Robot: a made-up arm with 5 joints.
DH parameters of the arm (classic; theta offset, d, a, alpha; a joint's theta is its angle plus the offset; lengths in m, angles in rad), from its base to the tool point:
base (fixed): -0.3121 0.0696 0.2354 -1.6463
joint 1: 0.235 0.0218 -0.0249 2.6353
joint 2: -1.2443 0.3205 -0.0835 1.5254
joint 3: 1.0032 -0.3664 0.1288 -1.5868
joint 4: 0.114 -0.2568 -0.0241 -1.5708
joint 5: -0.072 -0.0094 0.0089 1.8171
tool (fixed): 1.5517 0.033 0 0
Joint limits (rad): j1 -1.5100..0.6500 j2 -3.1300..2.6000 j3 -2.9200..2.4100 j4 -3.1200..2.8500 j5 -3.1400..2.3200
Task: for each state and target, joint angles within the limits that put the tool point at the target. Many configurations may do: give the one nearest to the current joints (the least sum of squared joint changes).
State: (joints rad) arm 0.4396 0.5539 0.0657 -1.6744 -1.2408
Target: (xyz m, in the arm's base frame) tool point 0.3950 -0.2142 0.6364
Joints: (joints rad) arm -0.0114 1.3951 0.5273 -1.9018 -1.4287
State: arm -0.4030 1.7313 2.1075 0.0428 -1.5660
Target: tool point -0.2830 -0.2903 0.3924
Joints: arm -0.4871 2.4068 1.4298 0.2918 -1.3607
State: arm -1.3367 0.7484 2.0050 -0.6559 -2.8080
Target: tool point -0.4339 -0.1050 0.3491
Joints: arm -1.3193 0.7837 2.3504 -0.8638 -2.8147
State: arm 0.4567 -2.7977 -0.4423 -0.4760 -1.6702
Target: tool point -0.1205 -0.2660 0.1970
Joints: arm 0.6500 -2.1261 -0.1281 0.2247 -1.4214
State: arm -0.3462 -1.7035 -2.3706 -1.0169 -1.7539
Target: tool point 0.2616 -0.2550 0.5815
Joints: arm -1.3925 -1.0690 -2.6619 -0.8668 -1.7487
